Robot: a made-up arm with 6 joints. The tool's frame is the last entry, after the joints. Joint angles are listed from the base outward.
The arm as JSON. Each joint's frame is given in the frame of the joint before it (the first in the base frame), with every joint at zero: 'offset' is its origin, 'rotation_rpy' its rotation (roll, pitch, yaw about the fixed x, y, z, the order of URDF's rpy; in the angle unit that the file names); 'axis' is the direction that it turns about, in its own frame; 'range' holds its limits. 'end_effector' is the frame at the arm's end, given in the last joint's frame.
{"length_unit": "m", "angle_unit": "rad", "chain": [
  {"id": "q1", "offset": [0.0, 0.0, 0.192], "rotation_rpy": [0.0, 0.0, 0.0], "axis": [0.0, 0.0, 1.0], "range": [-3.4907, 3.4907]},
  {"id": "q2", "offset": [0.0, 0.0, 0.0], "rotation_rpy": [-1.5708, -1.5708, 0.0], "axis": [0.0, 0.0, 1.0], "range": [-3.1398, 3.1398]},
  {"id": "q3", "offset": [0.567, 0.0, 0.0], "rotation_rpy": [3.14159, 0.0, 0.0], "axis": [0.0, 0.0, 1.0], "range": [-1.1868, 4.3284]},
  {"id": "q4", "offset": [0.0, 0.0, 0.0], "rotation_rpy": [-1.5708, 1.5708, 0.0], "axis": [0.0, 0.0, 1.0], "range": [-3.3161, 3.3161]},
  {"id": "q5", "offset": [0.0, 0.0, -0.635], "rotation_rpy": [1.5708, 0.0, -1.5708], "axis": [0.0, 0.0, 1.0], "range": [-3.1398, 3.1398]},
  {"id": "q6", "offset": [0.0, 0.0, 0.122], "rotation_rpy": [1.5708, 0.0, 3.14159], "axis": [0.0, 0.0, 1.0], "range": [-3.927, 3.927]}
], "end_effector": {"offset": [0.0, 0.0, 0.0], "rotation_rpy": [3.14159, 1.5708, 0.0]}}
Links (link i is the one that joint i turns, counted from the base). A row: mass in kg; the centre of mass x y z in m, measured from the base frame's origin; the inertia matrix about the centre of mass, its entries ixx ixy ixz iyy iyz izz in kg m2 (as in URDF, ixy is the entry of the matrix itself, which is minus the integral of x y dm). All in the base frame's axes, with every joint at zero. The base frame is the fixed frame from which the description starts. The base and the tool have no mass.
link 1: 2.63; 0.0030 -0.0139 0.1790; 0.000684 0 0 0.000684 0 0.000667
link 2: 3.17; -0.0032 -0.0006 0.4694; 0.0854 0 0 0.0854 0 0.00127
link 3: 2.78; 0.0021 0.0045 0.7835; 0.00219 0 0 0.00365 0 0.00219
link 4: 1.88; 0.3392 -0.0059 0.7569; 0.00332 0 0 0.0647 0 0.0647
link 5: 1.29; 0.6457 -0.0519 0.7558; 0.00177 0 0 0.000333 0 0.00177
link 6: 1.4; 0.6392 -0.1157 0.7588; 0.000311 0 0 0.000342 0 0.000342
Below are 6 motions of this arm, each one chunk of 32 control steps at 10 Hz.
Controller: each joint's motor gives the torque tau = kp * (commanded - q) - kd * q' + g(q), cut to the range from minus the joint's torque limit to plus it. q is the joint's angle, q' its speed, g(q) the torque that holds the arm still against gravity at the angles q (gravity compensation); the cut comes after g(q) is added. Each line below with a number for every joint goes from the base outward.
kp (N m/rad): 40 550 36 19 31 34
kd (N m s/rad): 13 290 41 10 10 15
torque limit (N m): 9.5 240 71 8.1 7 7.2
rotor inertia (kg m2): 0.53 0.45 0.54 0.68 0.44 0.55
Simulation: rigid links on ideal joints. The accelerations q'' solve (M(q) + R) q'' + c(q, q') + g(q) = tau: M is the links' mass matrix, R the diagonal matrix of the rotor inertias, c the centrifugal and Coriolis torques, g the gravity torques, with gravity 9.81 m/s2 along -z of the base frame. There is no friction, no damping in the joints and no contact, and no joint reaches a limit. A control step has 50 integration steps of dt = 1/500 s. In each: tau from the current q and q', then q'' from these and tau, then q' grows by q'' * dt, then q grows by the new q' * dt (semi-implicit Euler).
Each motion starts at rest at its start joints. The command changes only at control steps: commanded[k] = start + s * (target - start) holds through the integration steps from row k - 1 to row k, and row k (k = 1, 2, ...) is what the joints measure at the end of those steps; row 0 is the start. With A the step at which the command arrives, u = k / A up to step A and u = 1 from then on. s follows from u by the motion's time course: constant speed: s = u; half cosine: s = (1 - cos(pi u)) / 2; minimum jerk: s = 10 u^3 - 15 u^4 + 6 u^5; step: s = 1 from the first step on.
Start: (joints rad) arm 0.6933 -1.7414 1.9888 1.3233 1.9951 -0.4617
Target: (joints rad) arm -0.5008 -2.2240 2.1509 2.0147 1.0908 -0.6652
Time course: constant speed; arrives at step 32
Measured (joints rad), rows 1 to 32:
1: 0.6922 -1.7436 1.9878 1.3249 1.9900 -0.4626
2: 0.6880 -1.7480 1.9873 1.3294 1.9782 -0.4647
3: 0.6793 -1.7543 1.9874 1.3367 1.9614 -0.4678
4: 0.6653 -1.7622 1.9880 1.3466 1.9411 -0.4715
5: 0.6454 -1.7714 1.9892 1.3588 1.9184 -0.4759
6: 0.6197 -1.7816 1.9908 1.3728 1.8939 -0.4806
7: 0.5884 -1.7927 1.9927 1.3885 1.8683 -0.4858
8: 0.5523 -1.8045 1.9948 1.4056 1.8418 -0.4912
9: 0.5121 -1.8168 1.9971 1.4238 1.8148 -0.4968
10: 0.4687 -1.8296 1.9996 1.4429 1.7874 -0.5025
11: 0.4231 -1.8428 2.0022 1.4628 1.7597 -0.5084
12: 0.3762 -1.8564 2.0050 1.4833 1.7318 -0.5144
13: 0.3289 -1.8702 2.0081 1.5043 1.7038 -0.5205
14: 0.2819 -1.8842 2.0113 1.5256 1.6757 -0.5266
15: 0.2358 -1.8984 2.0147 1.5471 1.6476 -0.5328
16: 0.1909 -1.9128 2.0183 1.5688 1.6194 -0.5390
17: 0.1476 -1.9273 2.0221 1.5905 1.5913 -0.5453
18: 0.1060 -1.9420 2.0261 1.6122 1.5630 -0.5516
19: 0.0660 -1.9567 2.0303 1.6340 1.5348 -0.5579
20: 0.0274 -1.9715 2.0346 1.6556 1.5066 -0.5642
21: -0.0100 -1.9863 2.0390 1.6772 1.4784 -0.5705
22: -0.0463 -2.0013 2.0435 1.6988 1.4501 -0.5768
23: -0.0820 -2.0162 2.0481 1.7203 1.4219 -0.5832
24: -0.1173 -2.0312 2.0528 1.7417 1.3936 -0.5895
25: -0.1525 -2.0462 2.0575 1.7632 1.3654 -0.5959
26: -0.1878 -2.0612 2.0622 1.7846 1.3371 -0.6022
27: -0.2233 -2.0762 2.0670 1.8061 1.3089 -0.6086
28: -0.2592 -2.0912 2.0718 1.8275 1.2806 -0.6149
29: -0.2954 -2.1063 2.0766 1.8490 1.2524 -0.6213
30: -0.3320 -2.1213 2.0814 1.8706 1.2241 -0.6276
31: -0.3690 -2.1364 2.0863 1.8921 1.1958 -0.6340
32: -0.4062 -2.1514 2.0912 1.9137 1.1676 -0.6404

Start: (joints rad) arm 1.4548 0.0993 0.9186 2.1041 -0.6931 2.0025
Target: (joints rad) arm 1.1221 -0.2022 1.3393 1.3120 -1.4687 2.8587
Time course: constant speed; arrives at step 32
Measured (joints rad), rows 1 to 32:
1: 1.4536 0.0980 0.9185 2.1021 -0.6975 2.0064
2: 1.4502 0.0953 0.9194 2.0966 -0.7076 2.0152
3: 1.4446 0.0914 0.9215 2.0874 -0.7220 2.0279
4: 1.4373 0.0865 0.9247 2.0751 -0.7394 2.0438
5: 1.4287 0.0808 0.9288 2.0602 -0.7589 2.0620
6: 1.4193 0.0744 0.9338 2.0433 -0.7799 2.0821
7: 1.4094 0.0675 0.9397 2.0247 -0.8019 2.1037
8: 1.3992 0.0601 0.9462 2.0048 -0.8246 2.1264
9: 1.3889 0.0523 0.9534 1.9839 -0.8477 2.1500
10: 1.3785 0.0442 0.9611 1.9622 -0.8712 2.1743
11: 1.3681 0.0359 0.9694 1.9399 -0.8949 2.1991
12: 1.3577 0.0274 0.9781 1.9170 -0.9188 2.2244
13: 1.3473 0.0187 0.9872 1.8938 -0.9428 2.2500
14: 1.3369 0.0098 0.9967 1.8702 -0.9669 2.2758
15: 1.3265 0.0009 1.0065 1.8464 -0.9910 2.3019
16: 1.3161 -0.0081 1.0167 1.8224 -1.0152 2.3281
17: 1.3057 -0.0172 1.0271 1.7982 -1.0394 2.3544
18: 1.2954 -0.0264 1.0378 1.7740 -1.0635 2.3808
19: 1.2850 -0.0356 1.0486 1.7496 -1.0878 2.4073
20: 1.2747 -0.0448 1.0597 1.7251 -1.1120 2.4339
21: 1.2643 -0.0541 1.0710 1.7006 -1.1362 2.4605
22: 1.2540 -0.0634 1.0825 1.6760 -1.1604 2.4871
23: 1.2436 -0.0728 1.0941 1.6514 -1.1847 2.5138
24: 1.2333 -0.0821 1.1058 1.6268 -1.2089 2.5405
25: 1.2229 -0.0915 1.1177 1.6021 -1.2331 2.5672
26: 1.2126 -0.1009 1.1297 1.5774 -1.2574 2.5939
27: 1.2023 -0.1102 1.1417 1.5527 -1.2816 2.6206
28: 1.1919 -0.1196 1.1539 1.5280 -1.3058 2.6473
29: 1.1816 -0.1290 1.1662 1.5033 -1.3301 2.6740
30: 1.1713 -0.1384 1.1785 1.4786 -1.3543 2.7008
31: 1.1610 -0.1479 1.1910 1.4538 -1.3785 2.7275
32: 1.1506 -0.1573 1.2034 1.4291 -1.4028 2.7543

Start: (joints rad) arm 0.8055 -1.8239 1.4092 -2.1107 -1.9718 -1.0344
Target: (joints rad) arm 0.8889 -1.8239 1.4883 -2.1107 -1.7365 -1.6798
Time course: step
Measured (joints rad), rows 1 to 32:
1: 0.8078 -1.8235 1.4135 -2.1109 -1.9288 -1.0991
2: 0.8140 -1.8235 1.4196 -2.1115 -1.8737 -1.2185
3: 0.8230 -1.8236 1.4255 -2.1120 -1.8320 -1.3195
4: 0.8339 -1.8237 1.4310 -2.1122 -1.8027 -1.3988
5: 0.8458 -1.8237 1.4360 -2.1123 -1.7823 -1.4607
6: 0.8578 -1.8238 1.4406 -2.1121 -1.7682 -1.5089
7: 0.8694 -1.8238 1.4448 -2.1118 -1.7584 -1.5465
8: 0.8801 -1.8239 1.4486 -2.1114 -1.7516 -1.5759
9: 0.8894 -1.8239 1.4520 -2.1110 -1.7470 -1.5988
10: 0.8971 -1.8239 1.4552 -2.1106 -1.7437 -1.6166
11: 0.9031 -1.8239 1.4581 -2.1102 -1.7415 -1.6305
12: 0.9073 -1.8240 1.4607 -2.1099 -1.7400 -1.6414
13: 0.9099 -1.8240 1.4632 -2.1097 -1.7389 -1.6498
14: 0.9109 -1.8240 1.4654 -2.1095 -1.7381 -1.6564
15: 0.9106 -1.8240 1.4674 -2.1094 -1.7376 -1.6616
16: 0.9093 -1.8240 1.4692 -2.1094 -1.7373 -1.6656
17: 0.9071 -1.8240 1.4709 -2.1094 -1.7370 -1.6687
18: 0.9043 -1.8240 1.4724 -2.1095 -1.7369 -1.6711
19: 0.9012 -1.8240 1.4738 -2.1097 -1.7368 -1.6730
20: 0.8980 -1.8240 1.4751 -2.1099 -1.7367 -1.6745
21: 0.8949 -1.8240 1.4762 -2.1100 -1.7366 -1.6757
22: 0.8920 -1.8240 1.4773 -2.1102 -1.7366 -1.6766
23: 0.8894 -1.8240 1.4782 -2.1104 -1.7366 -1.6773
24: 0.8872 -1.8240 1.4791 -2.1106 -1.7365 -1.6779
25: 0.8855 -1.8240 1.4799 -2.1107 -1.7365 -1.6783
26: 0.8843 -1.8239 1.4807 -2.1108 -1.7365 -1.6786
27: 0.8835 -1.8239 1.4813 -2.1109 -1.7365 -1.6789
28: 0.8831 -1.8239 1.4819 -2.1110 -1.7365 -1.6791
29: 0.8831 -1.8239 1.4825 -2.1110 -1.7365 -1.6792
30: 0.8834 -1.8239 1.4830 -2.1111 -1.7365 -1.6794
31: 0.8839 -1.8239 1.4835 -2.1111 -1.7365 -1.6795
32: 0.8846 -1.8239 1.4839 -2.1110 -1.7365 -1.6795

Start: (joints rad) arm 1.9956 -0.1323 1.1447 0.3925 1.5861 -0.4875
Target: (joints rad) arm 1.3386 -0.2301 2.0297 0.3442 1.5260 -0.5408
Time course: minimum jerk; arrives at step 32
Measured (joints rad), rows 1 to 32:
1: 1.9956 -0.1323 1.1447 0.3925 1.5861 -0.4875
2: 1.9953 -0.1323 1.1448 0.3925 1.5861 -0.4875
3: 1.9944 -0.1324 1.1451 0.3924 1.5860 -0.4876
4: 1.9925 -0.1326 1.1459 0.3922 1.5858 -0.4877
5: 1.9888 -0.1329 1.1475 0.3919 1.5854 -0.4880
6: 1.9830 -0.1335 1.1502 0.3915 1.5849 -0.4883
7: 1.9746 -0.1343 1.1543 0.3908 1.5841 -0.4889
8: 1.9633 -0.1355 1.1601 0.3900 1.5831 -0.4897
9: 1.9489 -0.1370 1.1680 0.3890 1.5817 -0.4907
10: 1.9311 -0.1390 1.1781 0.3877 1.5801 -0.4919
11: 1.9102 -0.1413 1.1907 0.3863 1.5781 -0.4934
12: 1.8860 -0.1441 1.2059 0.3846 1.5759 -0.4951
13: 1.8590 -0.1473 1.2237 0.3828 1.5734 -0.4971
14: 1.8293 -0.1509 1.2442 0.3808 1.5707 -0.4992
15: 1.7973 -0.1549 1.2674 0.3786 1.5677 -0.5016
16: 1.7636 -0.1592 1.2931 0.3764 1.5646 -0.5041
17: 1.7285 -0.1637 1.3211 0.3740 1.5614 -0.5067
18: 1.6926 -0.1686 1.3512 0.3716 1.5581 -0.5095
19: 1.6564 -0.1735 1.3831 0.3692 1.5548 -0.5123
20: 1.6204 -0.1786 1.4166 0.3669 1.5514 -0.5151
21: 1.5852 -0.1836 1.4511 0.3646 1.5482 -0.5179
22: 1.5512 -0.1887 1.4864 0.3624 1.5451 -0.5206
23: 1.5189 -0.1936 1.5219 0.3603 1.5421 -0.5233
24: 1.4887 -0.1983 1.5574 0.3584 1.5394 -0.5258
25: 1.4609 -0.2027 1.5923 0.3566 1.5369 -0.5281
26: 1.4359 -0.2068 1.6263 0.3550 1.5346 -0.5302
27: 1.4139 -0.2106 1.6590 0.3537 1.5327 -0.5321
28: 1.3949 -0.2140 1.6902 0.3525 1.5310 -0.5338
29: 1.3792 -0.2170 1.7194 0.3515 1.5297 -0.5352
30: 1.3667 -0.2195 1.7466 0.3506 1.5286 -0.5364
31: 1.3571 -0.2216 1.7717 0.3500 1.5278 -0.5373
32: 1.3501 -0.2234 1.7946 0.3494 1.5273 -0.5381

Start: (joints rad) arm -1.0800 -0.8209 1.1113 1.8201 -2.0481 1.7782
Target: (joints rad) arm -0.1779 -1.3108 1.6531 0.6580 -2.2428 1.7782
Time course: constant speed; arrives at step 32
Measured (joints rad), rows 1 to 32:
1: -1.0786 -0.8230 1.1109 1.8172 -2.0492 1.7782
2: -1.0737 -0.8274 1.1118 1.8092 -2.0518 1.7782
3: -1.0642 -0.8337 1.1142 1.7961 -2.0555 1.7782
4: -1.0498 -0.8417 1.1182 1.7786 -2.0599 1.7782
5: -1.0309 -0.8511 1.1236 1.7572 -2.0648 1.7782
6: -1.0083 -0.8615 1.1302 1.7328 -2.0701 1.7782
7: -0.9827 -0.8729 1.1380 1.7059 -2.0756 1.7782
8: -0.9549 -0.8850 1.1467 1.6769 -2.0813 1.7782
9: -0.9257 -0.8977 1.1563 1.6463 -2.0871 1.7782
10: -0.8956 -0.9109 1.1666 1.6144 -2.0930 1.7782
11: -0.8652 -0.9245 1.1776 1.5815 -2.0989 1.7782
12: -0.8347 -0.9384 1.1891 1.5479 -2.1049 1.7782
13: -0.8043 -0.9525 1.2012 1.5137 -2.1109 1.7782
14: -0.7742 -0.9669 1.2137 1.4790 -2.1169 1.7782
15: -0.7444 -0.9814 1.2267 1.4439 -2.1229 1.7782
16: -0.7150 -0.9961 1.2400 1.4086 -2.1290 1.7782
17: -0.6860 -1.0109 1.2536 1.3731 -2.1351 1.7782
18: -0.6572 -1.0258 1.2675 1.3374 -2.1411 1.7782
19: -0.6287 -1.0408 1.2816 1.3017 -2.1472 1.7782
20: -0.6004 -1.0558 1.2960 1.2658 -2.1533 1.7782
21: -0.5723 -1.0709 1.3107 1.2298 -2.1594 1.7782
22: -0.5442 -1.0860 1.3255 1.1938 -2.1654 1.7782
23: -0.5162 -1.1011 1.3405 1.1577 -2.1715 1.7782
24: -0.4883 -1.1163 1.3556 1.1215 -2.1776 1.7782
25: -0.4603 -1.1315 1.3709 1.0854 -2.1837 1.7782
26: -0.4322 -1.1467 1.3864 1.0492 -2.1898 1.7782
27: -0.4041 -1.1620 1.4020 1.0130 -2.1959 1.7782
28: -0.3759 -1.1772 1.4176 0.9767 -2.2019 1.7782
29: -0.3477 -1.1925 1.4334 0.9405 -2.2080 1.7782
30: -0.3194 -1.2078 1.4493 0.9042 -2.2141 1.7782
31: -0.2910 -1.2230 1.4652 0.8679 -2.2202 1.7782
32: -0.2626 -1.2383 1.4812 0.8316 -2.2263 1.7782

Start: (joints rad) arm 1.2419 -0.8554 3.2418 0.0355 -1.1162 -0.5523
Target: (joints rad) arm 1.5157 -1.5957 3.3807 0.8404 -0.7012 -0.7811
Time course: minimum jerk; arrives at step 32
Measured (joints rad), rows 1 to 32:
1: 1.2419 -0.8554 3.2418 0.0355 -1.1162 -0.5523
2: 1.2419 -0.8557 3.2417 0.0357 -1.1160 -0.5524
3: 1.2421 -0.8565 3.2416 0.0362 -1.1154 -0.5526
4: 1.2424 -0.8583 3.2415 0.0376 -1.1141 -0.5532
5: 1.2432 -0.8614 3.2414 0.0403 -1.1118 -0.5543
6: 1.2446 -0.8664 3.2413 0.0448 -1.1080 -0.5559
7: 1.2468 -0.8737 3.2413 0.0516 -1.1026 -0.5584
8: 1.2501 -0.8835 3.2416 0.0611 -1.0954 -0.5617
9: 1.2547 -0.8962 3.2421 0.0737 -1.0862 -0.5660
10: 1.2606 -0.9119 3.2429 0.0897 -1.0749 -0.5713
11: 1.2682 -0.9307 3.2441 0.1092 -1.0615 -0.5776
12: 1.2773 -0.9526 3.2458 0.1322 -1.0462 -0.5850
13: 1.2880 -0.9775 3.2479 0.1587 -1.0290 -0.5934
14: 1.3002 -1.0053 3.2504 0.1885 -1.0102 -0.6026
15: 1.3138 -1.0357 3.2535 0.2214 -0.9899 -0.6127
16: 1.3287 -1.0684 3.2571 0.2570 -0.9684 -0.6235
17: 1.3446 -1.1029 3.2611 0.2949 -0.9461 -0.6349
18: 1.3613 -1.1389 3.2656 0.3346 -0.9233 -0.6467
19: 1.3784 -1.1759 3.2706 0.3755 -0.9002 -0.6587
20: 1.3957 -1.2133 3.2759 0.4172 -0.8773 -0.6708
21: 1.4128 -1.2507 3.2815 0.4590 -0.8549 -0.6828
22: 1.4295 -1.2875 3.2874 0.5003 -0.8334 -0.6946
23: 1.4453 -1.3232 3.2936 0.5406 -0.8129 -0.7059
24: 1.4599 -1.3573 3.2998 0.5793 -0.7939 -0.7166
25: 1.4732 -1.3894 3.3061 0.6158 -0.7766 -0.7265
26: 1.4849 -1.4192 3.3123 0.6497 -0.7611 -0.7357
27: 1.4949 -1.4462 3.3184 0.6806 -0.7476 -0.7438
28: 1.5031 -1.4704 3.3242 0.7083 -0.7362 -0.7510
29: 1.5095 -1.4915 3.3298 0.7326 -0.7269 -0.7571
30: 1.5142 -1.5096 3.3350 0.7533 -0.7195 -0.7622
31: 1.5173 -1.5248 3.3397 0.7706 -0.7140 -0.7663
32: 1.5191 -1.5373 3.3440 0.7848 -0.7101 -0.7696

